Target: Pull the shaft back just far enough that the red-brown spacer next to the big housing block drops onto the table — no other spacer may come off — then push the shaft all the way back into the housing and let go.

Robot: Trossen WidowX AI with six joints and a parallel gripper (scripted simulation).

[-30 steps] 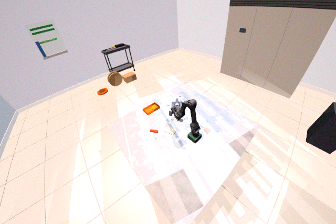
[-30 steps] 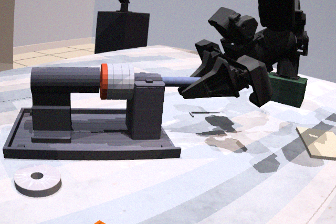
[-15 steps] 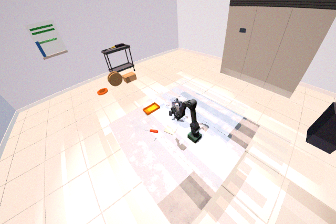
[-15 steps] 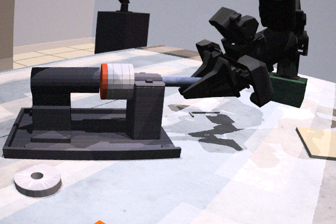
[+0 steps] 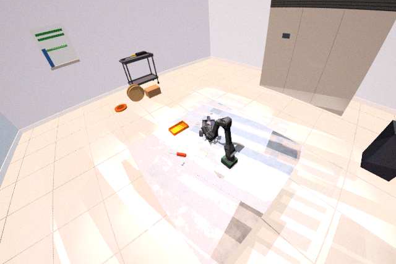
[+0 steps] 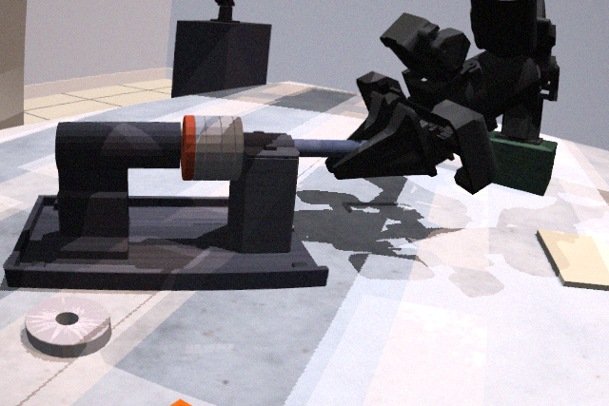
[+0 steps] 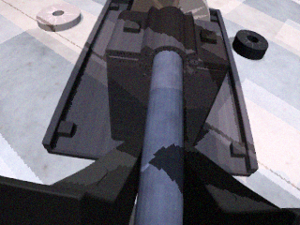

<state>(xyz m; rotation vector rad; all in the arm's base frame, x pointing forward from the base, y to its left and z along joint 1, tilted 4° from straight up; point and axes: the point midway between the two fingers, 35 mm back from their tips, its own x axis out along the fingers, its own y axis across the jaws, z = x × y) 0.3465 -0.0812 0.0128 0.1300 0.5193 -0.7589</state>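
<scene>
Right now the blue-grey shaft is 3 cm to the right of my gripper tip, 3 cm ahead of it and 2 cm above it. The rest, counted from my gripper tip: grey washer: 23 cm ahead, 6 cm below, 4 cm to the right; black ring: 20 cm to the right, 6 cm ahead, 5 cm below; red-brown spacer: 8 cm to the right, 8 cm ahead, 2 cm above.
</scene>
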